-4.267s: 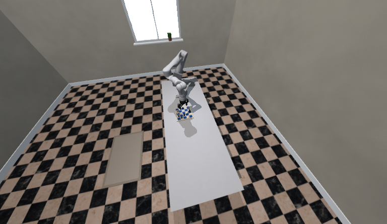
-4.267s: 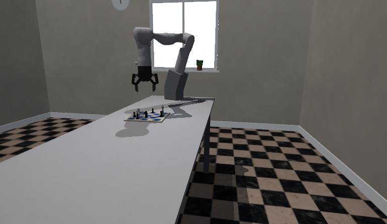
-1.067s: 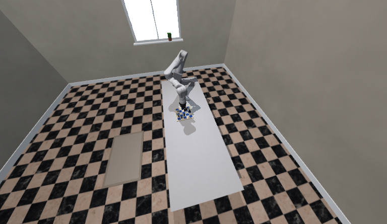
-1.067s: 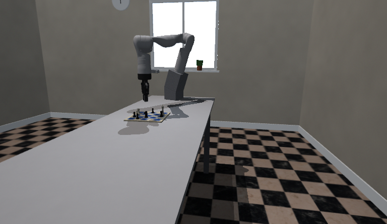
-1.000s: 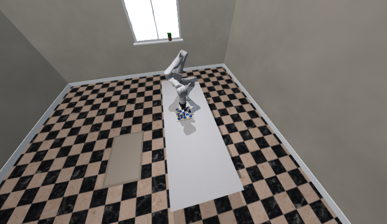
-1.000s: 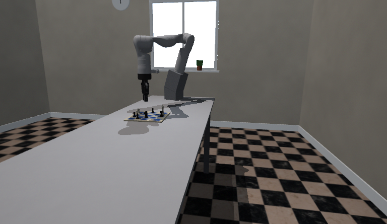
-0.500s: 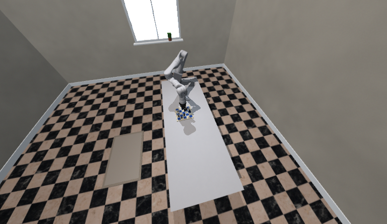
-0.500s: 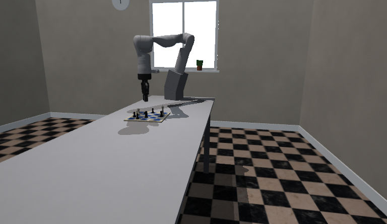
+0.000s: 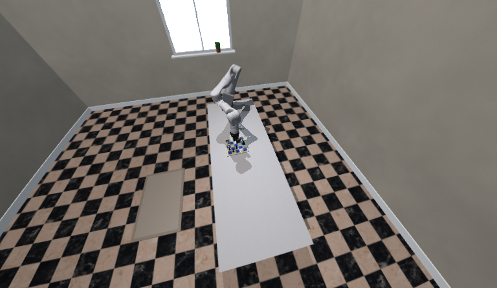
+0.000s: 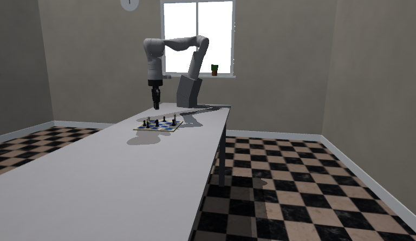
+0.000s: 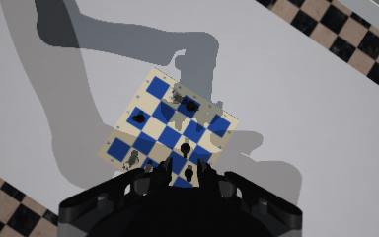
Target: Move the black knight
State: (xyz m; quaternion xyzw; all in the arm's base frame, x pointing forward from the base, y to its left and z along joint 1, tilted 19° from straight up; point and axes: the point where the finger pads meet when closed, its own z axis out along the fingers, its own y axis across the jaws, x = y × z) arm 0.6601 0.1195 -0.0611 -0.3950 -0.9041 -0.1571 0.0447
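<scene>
The blue-and-cream chessboard lies 4 cm behind my hand, 1 cm to the right of it and 12 cm below it.
</scene>
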